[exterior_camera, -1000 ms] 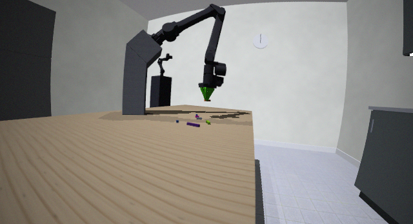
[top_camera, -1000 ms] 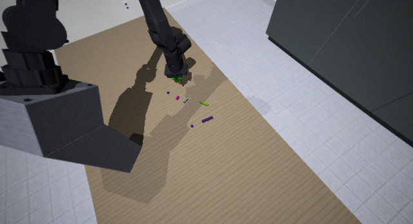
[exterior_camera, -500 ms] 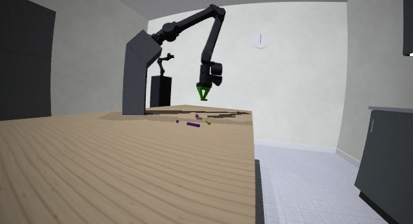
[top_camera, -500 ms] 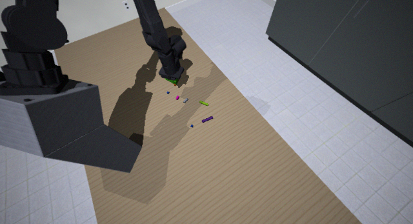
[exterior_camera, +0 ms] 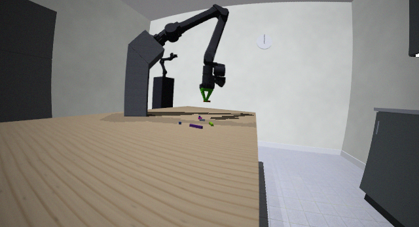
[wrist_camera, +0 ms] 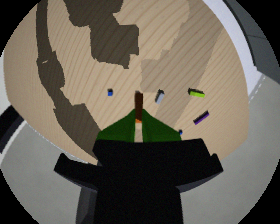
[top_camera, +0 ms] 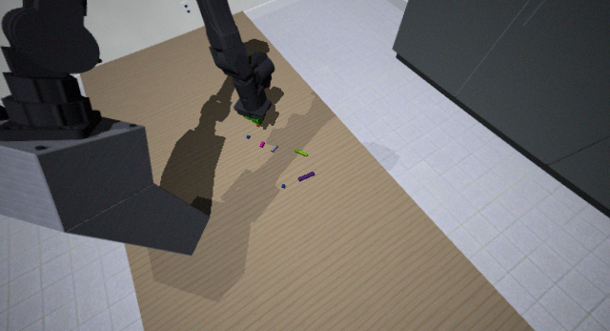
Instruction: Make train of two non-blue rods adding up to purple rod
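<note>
The magenta rod lies 2 cm behind my hand, 2 cm to the right of it and 11 cm below it. From my hand the other things lie so: orange rod 1 cm to the left, 1 cm below; then lime rod 11 cm ahead, 11 cm to the right, 11 cm below; then grey rod 2 cm ahead, 5 cm to the right, 11 cm below.
</note>
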